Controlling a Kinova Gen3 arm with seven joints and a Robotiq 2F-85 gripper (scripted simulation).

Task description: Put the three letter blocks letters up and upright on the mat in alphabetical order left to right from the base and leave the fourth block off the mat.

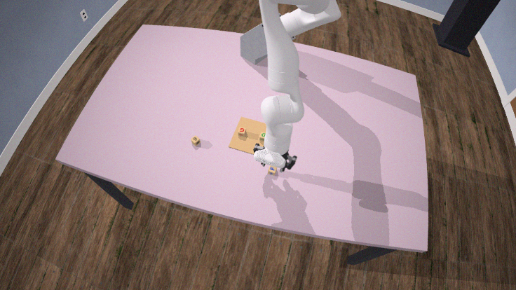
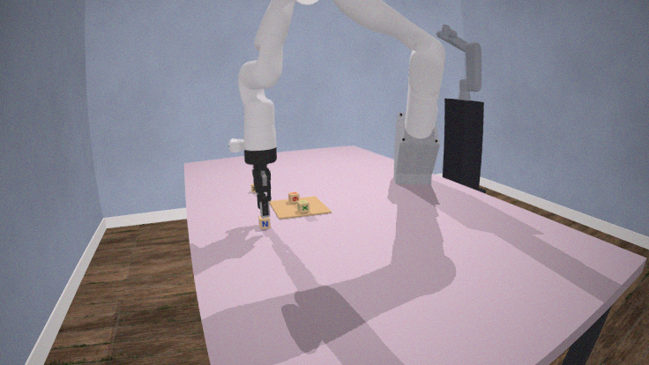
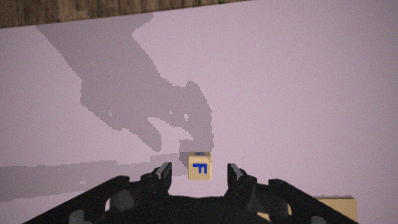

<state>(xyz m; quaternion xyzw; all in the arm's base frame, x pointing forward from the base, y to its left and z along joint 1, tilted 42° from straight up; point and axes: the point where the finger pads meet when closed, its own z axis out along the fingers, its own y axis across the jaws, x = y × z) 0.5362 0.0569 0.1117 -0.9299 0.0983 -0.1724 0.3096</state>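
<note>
Now: hand 4 cm above the blue N block. From my hand the other things lie so: green D block (12 cm behind, 6 cm to the right, 4 cm below); then tan mat (12 cm behind, 10 cm to the right, 5 cm below).
</note>
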